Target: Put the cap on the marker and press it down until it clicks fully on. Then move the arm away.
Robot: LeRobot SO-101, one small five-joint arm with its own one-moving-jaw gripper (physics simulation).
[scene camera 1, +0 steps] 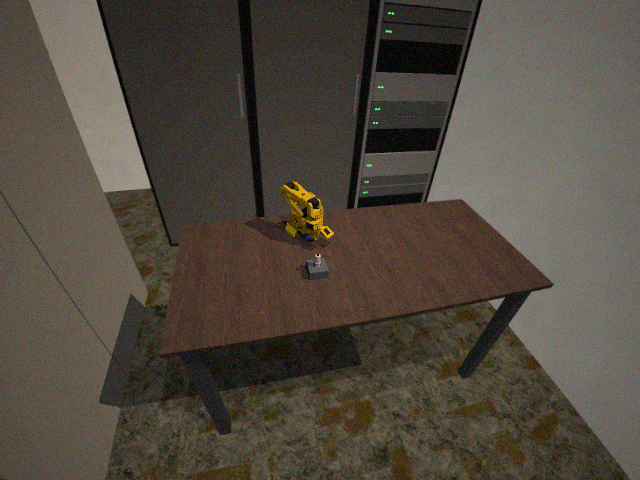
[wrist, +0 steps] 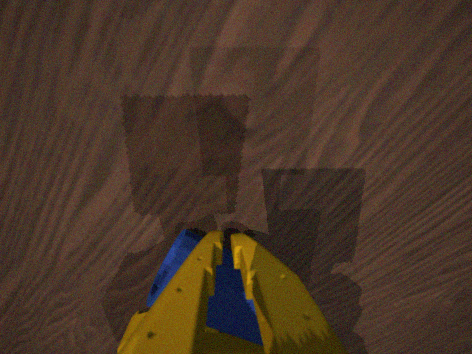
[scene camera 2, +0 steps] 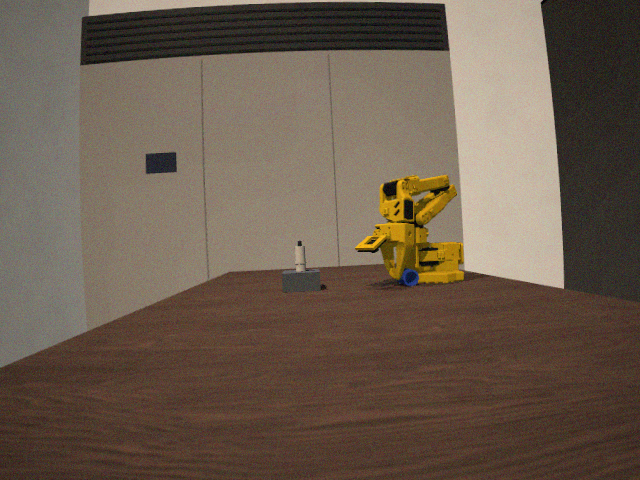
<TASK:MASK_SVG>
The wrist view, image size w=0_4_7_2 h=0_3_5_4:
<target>blue cap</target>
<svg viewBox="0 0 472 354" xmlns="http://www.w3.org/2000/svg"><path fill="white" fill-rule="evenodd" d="M223 247L222 264L216 265L215 292L208 299L206 326L263 346L253 299L246 299L241 270L234 268L232 251ZM203 237L186 229L180 232L154 279L147 297L146 306L152 307L172 277Z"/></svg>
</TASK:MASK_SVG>
